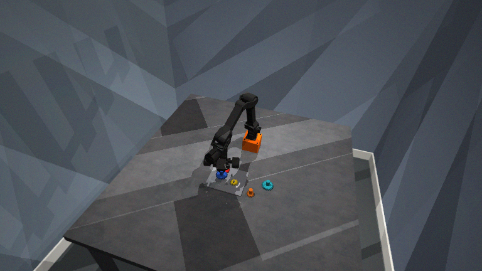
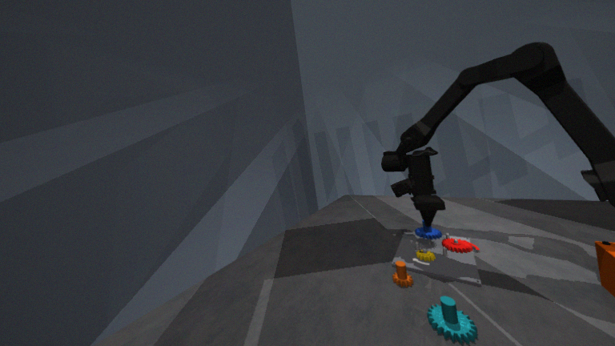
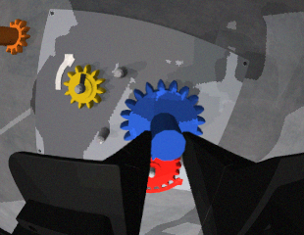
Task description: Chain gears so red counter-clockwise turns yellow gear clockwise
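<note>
The orange gear lies 4 cm ahead of my gripper tip, 18 cm to the left of it and 5 cm below it. Also, from my gripper tip: red gear 6 cm behind, 1 cm to the right, 5 cm below; yellow gear 7 cm to the left, 5 cm below; blue gear 1 cm below.
</note>
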